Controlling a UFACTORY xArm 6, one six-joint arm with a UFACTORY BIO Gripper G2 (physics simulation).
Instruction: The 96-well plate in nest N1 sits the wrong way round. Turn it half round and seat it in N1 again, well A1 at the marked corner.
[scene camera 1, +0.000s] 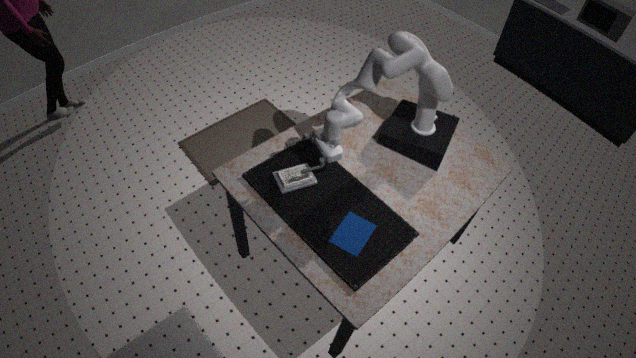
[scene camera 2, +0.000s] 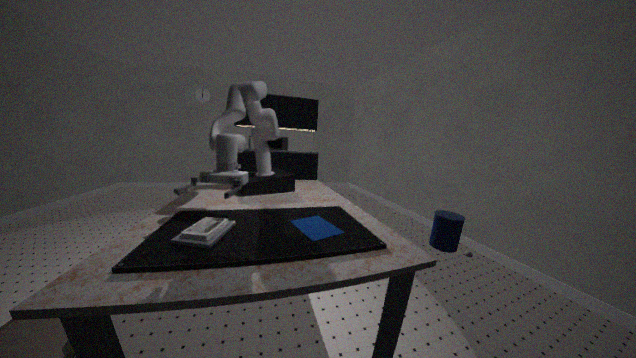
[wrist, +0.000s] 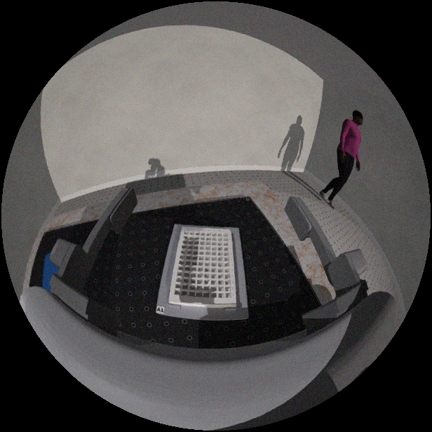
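The white 96-well plate (scene camera 1: 295, 175) (scene camera 2: 206, 227) (wrist: 204, 265) lies flat in the grey nest N1 (scene camera 1: 301, 188) (scene camera 2: 194, 243) (wrist: 242, 290). An A1 label (wrist: 160, 310) marks the nest's near left corner in the wrist view. The plate's own A1 mark cannot be made out. My gripper (scene camera 1: 306, 153) (scene camera 2: 204, 192) (wrist: 211, 214) is open and empty. In the wrist view its fingers stand wide apart, one to the left and one to the right of the plate. In scene camera 2 it hangs above and behind the plate, clear of it. Shadow falls across part of the plate.
The nest stands on a black perforated board (scene camera 1: 310, 215) (scene camera 2: 260, 230) (wrist: 135, 260), near one end. A flat blue square (scene camera 1: 353, 233) (scene camera 2: 317, 227) (wrist: 48, 272) lies toward the other end. The arm's black base block (scene camera 1: 445, 150) (scene camera 2: 270, 187) stands on the table (scene camera 1: 450, 195). A person (scene camera 1: 47, 60) (wrist: 351, 140) stands away from the table.
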